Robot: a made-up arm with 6 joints. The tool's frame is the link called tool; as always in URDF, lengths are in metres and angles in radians. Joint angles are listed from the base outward. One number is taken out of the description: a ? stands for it. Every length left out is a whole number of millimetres.
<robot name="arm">
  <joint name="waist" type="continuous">
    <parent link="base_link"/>
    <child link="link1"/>
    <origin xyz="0 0 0.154" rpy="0 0 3.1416"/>
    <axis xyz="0 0 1"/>
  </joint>
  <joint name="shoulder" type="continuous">
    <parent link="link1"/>
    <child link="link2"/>
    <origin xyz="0 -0.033 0" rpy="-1.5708 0 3.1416"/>
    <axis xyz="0 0 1"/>
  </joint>
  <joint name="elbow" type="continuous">
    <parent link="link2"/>
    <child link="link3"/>
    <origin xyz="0 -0.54 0"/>
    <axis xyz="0 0 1"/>
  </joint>
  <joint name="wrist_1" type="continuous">
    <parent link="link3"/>
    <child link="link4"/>
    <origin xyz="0 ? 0" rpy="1.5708 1.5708 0"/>
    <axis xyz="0 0 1"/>
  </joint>
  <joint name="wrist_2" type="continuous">
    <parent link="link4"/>
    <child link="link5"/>
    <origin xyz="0 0 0" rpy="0 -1.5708 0"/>
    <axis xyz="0 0 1"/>
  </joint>
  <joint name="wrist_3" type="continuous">
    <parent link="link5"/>
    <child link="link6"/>
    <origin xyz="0.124 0 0" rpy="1.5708 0 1.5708"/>
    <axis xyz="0 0 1"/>
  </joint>
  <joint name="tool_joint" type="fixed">
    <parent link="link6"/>
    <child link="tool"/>
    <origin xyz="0 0 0"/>
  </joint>
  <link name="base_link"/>
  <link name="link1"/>
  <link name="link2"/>
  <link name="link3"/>
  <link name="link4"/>
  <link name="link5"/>
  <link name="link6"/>
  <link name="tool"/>
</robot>
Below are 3 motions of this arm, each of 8 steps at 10 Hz.
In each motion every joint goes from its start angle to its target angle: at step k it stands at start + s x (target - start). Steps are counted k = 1, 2, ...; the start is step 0. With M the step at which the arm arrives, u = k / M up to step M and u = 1 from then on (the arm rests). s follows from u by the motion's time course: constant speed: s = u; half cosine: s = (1 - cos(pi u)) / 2; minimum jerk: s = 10 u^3 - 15 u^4 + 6 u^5.
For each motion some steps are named. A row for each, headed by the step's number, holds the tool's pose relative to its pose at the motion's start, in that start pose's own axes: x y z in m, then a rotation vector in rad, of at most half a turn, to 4 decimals.
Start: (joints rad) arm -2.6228 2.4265 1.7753 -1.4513 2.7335 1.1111
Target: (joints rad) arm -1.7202 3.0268 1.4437 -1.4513 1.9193 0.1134
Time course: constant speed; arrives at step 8
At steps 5, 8:
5: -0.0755 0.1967 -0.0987 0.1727 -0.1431 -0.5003
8: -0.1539 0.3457 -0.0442 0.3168 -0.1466 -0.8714

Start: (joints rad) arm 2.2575 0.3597 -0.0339 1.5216 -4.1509 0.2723
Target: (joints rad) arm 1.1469 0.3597 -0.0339 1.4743 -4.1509 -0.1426
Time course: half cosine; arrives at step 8
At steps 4, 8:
4: 0.0843 -0.0586 -0.1679 0.4217 -0.2513 0.0986
8: 0.2192 -0.0246 -0.3089 0.8784 -0.4086 0.2257

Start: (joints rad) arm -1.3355 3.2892 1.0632 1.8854 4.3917 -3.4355
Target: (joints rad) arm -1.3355 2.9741 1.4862 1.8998 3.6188 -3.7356
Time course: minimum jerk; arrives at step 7
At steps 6, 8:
6: 0.2325 0.0532 0.0112 -0.2877 0.7400 -0.3655
8: 0.2376 0.0548 0.0109 -0.2965 0.7571 -0.3730

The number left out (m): -0.483
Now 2 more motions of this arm.
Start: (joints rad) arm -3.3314 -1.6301 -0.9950 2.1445 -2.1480 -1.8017
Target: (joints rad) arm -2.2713 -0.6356 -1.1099 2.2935 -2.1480 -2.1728
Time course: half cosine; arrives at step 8
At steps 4, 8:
4: -0.0919 -0.1141 0.5745 0.6228 -0.1608 -0.1247
8: -0.2240 -0.5633 0.9294 1.2692 0.0493 -0.1257

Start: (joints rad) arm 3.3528 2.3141 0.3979 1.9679 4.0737 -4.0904
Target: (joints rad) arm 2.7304 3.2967 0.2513 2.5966 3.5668 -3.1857
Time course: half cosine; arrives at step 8
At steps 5, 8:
5: -0.4596 0.3041 0.1940 -0.6183 0.3959 -0.3423
8: -0.5357 0.5444 0.1908 -0.6645 0.6713 -0.5772

